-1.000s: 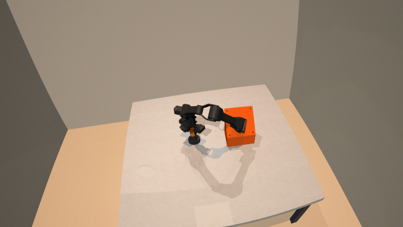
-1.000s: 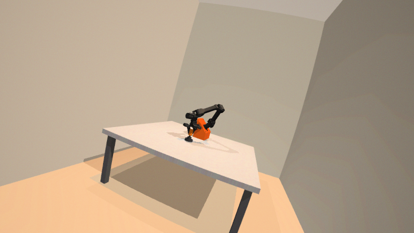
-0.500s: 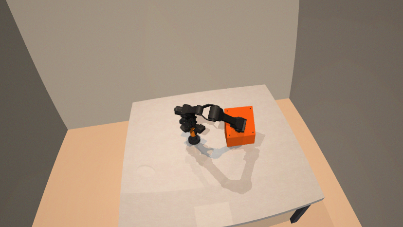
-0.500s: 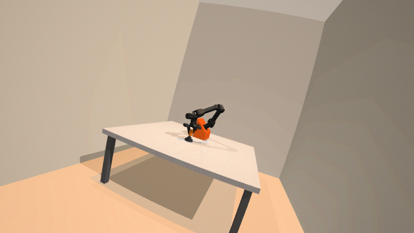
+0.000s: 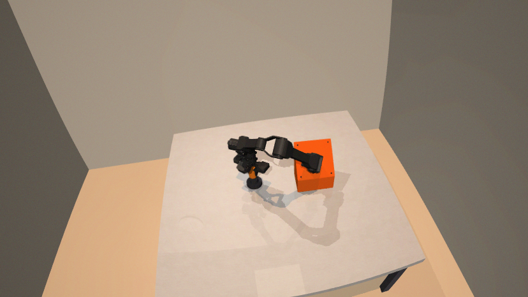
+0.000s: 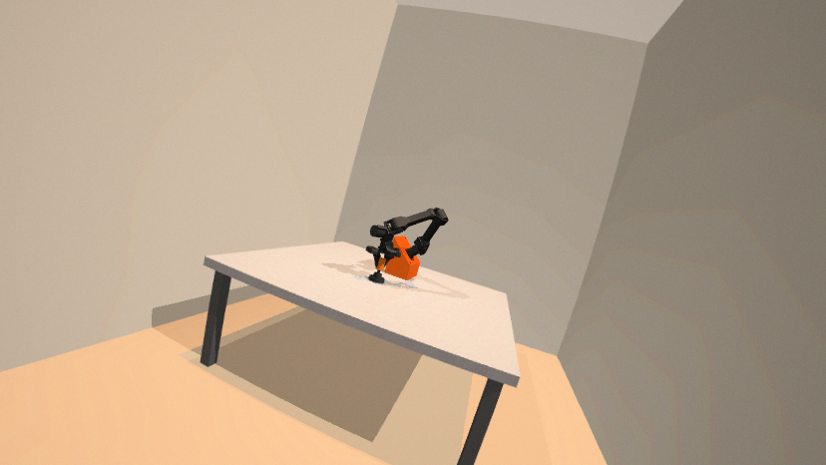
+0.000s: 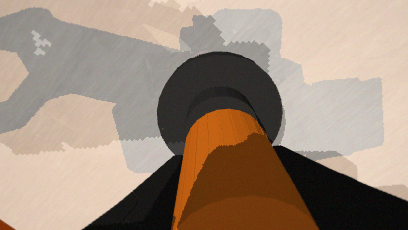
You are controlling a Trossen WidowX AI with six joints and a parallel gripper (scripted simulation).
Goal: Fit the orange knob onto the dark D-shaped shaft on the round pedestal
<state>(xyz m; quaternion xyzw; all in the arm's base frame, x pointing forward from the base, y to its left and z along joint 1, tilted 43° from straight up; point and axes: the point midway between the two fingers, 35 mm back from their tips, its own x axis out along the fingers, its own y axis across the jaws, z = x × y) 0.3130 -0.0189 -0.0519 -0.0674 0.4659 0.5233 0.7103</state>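
Right now the orange knob is 2 cm above my gripper tip. The rest, counted from my gripper tip: pedestal 4 cm below.
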